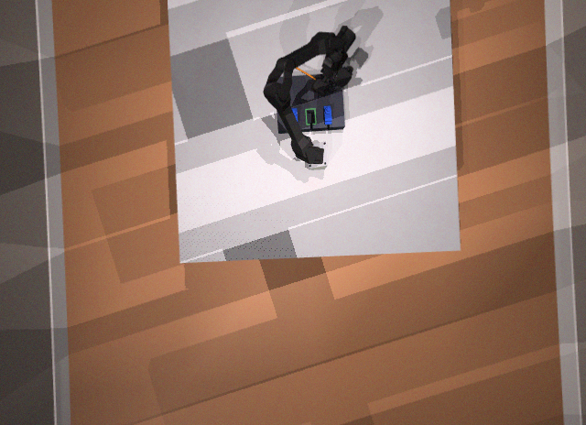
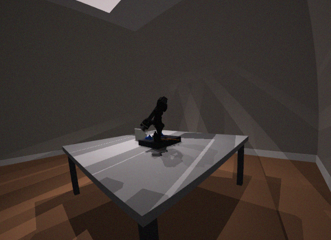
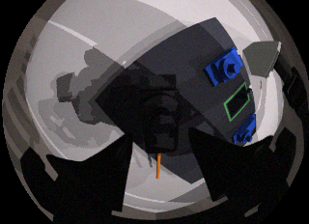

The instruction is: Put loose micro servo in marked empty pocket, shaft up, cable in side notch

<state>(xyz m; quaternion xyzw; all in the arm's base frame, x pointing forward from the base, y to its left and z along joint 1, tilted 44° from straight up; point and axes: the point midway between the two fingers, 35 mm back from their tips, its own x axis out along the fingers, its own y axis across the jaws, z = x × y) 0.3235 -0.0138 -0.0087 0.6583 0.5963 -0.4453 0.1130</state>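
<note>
Now: gripper tip 70 mm to the right of the deck, 70 mm above it and 30 mm past it.
</note>
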